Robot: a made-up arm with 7 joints.
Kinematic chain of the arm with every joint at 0, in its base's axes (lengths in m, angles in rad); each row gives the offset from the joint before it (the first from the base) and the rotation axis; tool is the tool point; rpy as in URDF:
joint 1: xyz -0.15 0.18 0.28 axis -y
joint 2: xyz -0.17 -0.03 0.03 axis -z
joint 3: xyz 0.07 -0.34 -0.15 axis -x
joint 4: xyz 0.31 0.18 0 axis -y
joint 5: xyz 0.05 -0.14 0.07 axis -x
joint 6: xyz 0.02 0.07 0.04 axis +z
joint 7: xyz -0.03 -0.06 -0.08 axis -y
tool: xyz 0.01 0 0.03 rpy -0.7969 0.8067 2.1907
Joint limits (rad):
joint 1: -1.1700..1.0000
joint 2: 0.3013..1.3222
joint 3: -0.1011..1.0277
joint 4: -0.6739..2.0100
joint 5: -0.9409..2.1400
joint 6: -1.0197..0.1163
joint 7: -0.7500..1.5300
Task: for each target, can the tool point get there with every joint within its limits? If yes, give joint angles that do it. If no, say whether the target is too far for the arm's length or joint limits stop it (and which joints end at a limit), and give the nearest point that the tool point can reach.
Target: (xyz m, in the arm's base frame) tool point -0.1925 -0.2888 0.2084
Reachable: yes | joints -0.5301 0.6248 0.2641 0.1753 -0.0144 -0.7177 -0.4145
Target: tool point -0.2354 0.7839 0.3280
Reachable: no: joint limits stop it (at a limit: joint 1, joint 2, joint 5, joint 6, joint 7) | nearest point -0.2263 -0.1187 0.1768 | short by 0.915 m
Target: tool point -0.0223 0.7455 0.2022
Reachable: no: joint limits stop it (at a limit: joint 2, joint 5, joint 6, joint 7) | nearest point -0.0211 -0.1164 0.2015 | short by 0.862 m
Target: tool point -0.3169 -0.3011 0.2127
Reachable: yes | joints -0.5000 0.7498 0.7630 1.5285 1.0473 -0.7463 -0.1582
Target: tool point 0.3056 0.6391 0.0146
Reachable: no: joint limits stop it (at a limit: joint 2, joint 3, joint 5, joint 6, joint 7) | nearest point 0.0280 -0.1259 0.1763 | short by 0.830 m
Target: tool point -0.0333 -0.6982 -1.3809
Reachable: no: too far | nearest point -0.1688 -0.1960 -0.2166 | short by 1.275 m
